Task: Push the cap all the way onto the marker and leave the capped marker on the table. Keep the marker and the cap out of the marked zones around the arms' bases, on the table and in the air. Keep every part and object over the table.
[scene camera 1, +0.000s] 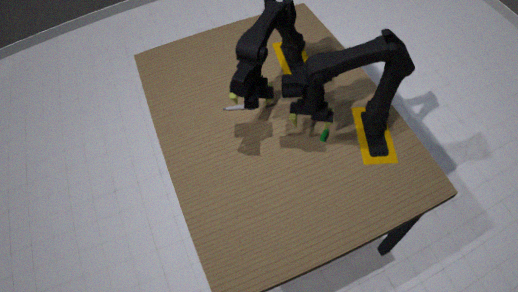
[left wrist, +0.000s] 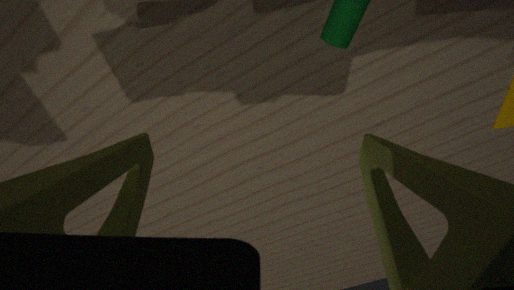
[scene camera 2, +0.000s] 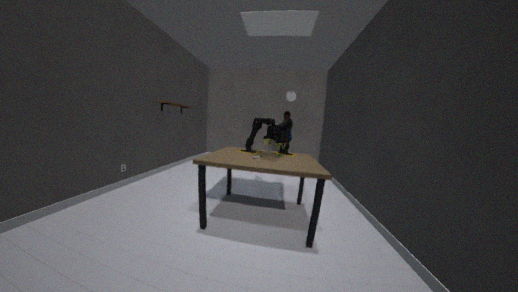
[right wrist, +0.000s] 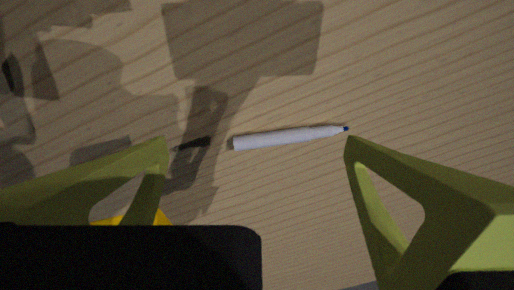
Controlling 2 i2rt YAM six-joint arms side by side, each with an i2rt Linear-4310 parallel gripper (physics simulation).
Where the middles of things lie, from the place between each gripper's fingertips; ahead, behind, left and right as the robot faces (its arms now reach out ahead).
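The pale marker (right wrist: 301,134) is 10 cm to the right of my right hand, 1 cm behind it and 13 cm below it.
Counting from my left hand instead, that same pale marker is 28 cm to the right, 11 cm ahead and 8 cm below. Going by its middle, the pale marker is nearer to my right hand than to my left hand.
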